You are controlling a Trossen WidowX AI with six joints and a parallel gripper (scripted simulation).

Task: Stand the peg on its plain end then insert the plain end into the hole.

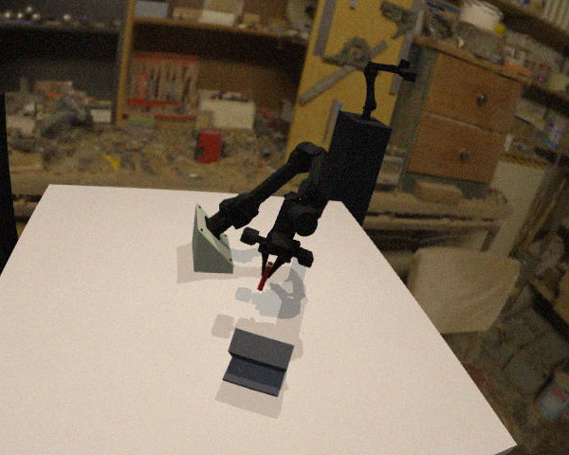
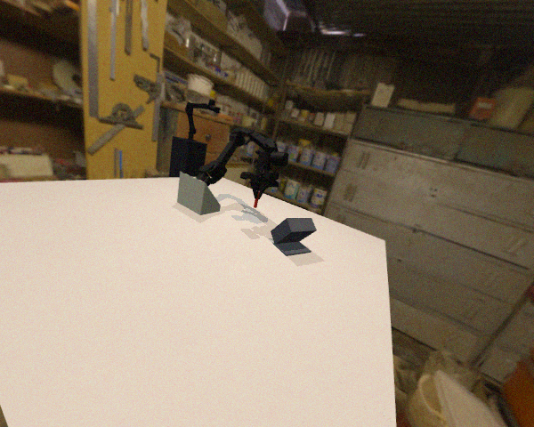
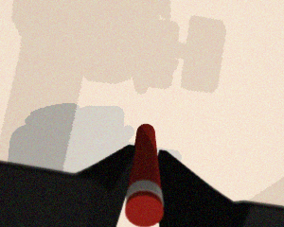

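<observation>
Right now the sloped panel is 22 cm ahead of my gripper tip, 5 cm to the right of it and 5 cm below it. Round my gripper tip: red peg 2 cm above.
</observation>
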